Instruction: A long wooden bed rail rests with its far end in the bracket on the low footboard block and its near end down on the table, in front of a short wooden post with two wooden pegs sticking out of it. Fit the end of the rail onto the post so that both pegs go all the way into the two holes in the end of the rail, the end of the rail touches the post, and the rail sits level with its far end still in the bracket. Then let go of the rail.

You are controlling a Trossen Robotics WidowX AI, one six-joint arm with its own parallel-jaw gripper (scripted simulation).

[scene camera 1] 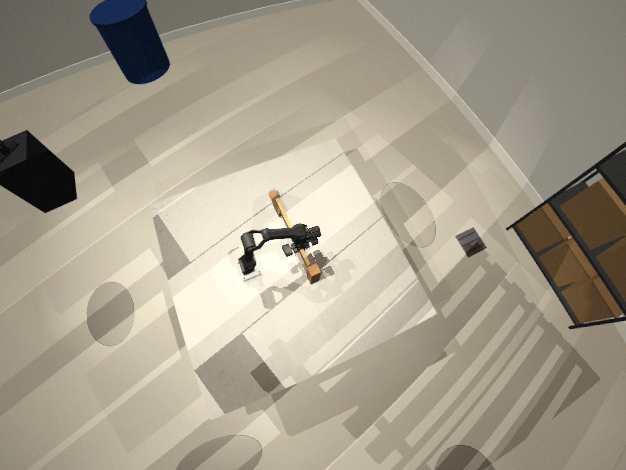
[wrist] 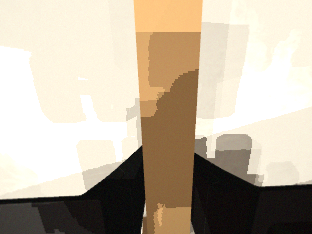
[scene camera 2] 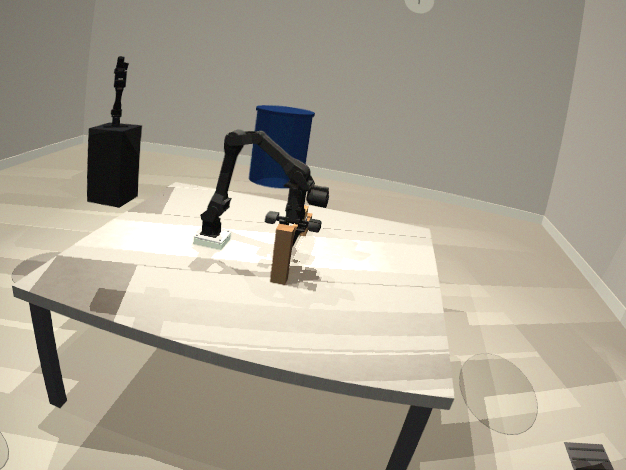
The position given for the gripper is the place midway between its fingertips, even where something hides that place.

Observation:
In view: the gripper (scene camera 2: 289, 244) and a wooden rail (wrist: 168, 46).
The gripper is seen too in the wrist view (wrist: 161, 150).

